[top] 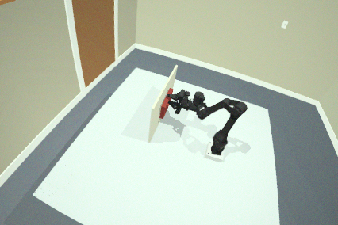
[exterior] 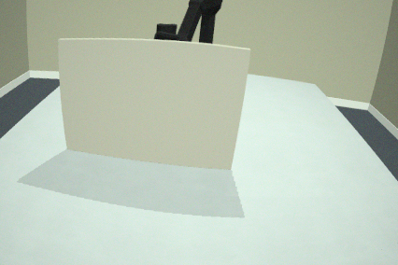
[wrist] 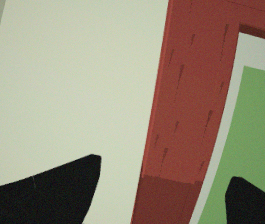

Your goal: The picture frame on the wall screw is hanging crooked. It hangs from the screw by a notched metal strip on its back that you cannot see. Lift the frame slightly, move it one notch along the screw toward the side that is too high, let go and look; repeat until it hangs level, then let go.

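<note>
Now: gripper tip 5 cm above the picture frame and 1 cm to the left of it. Round my gripper tip: wall panel 6 cm below, 2 cm to the right, 1 cm ahead.
</note>
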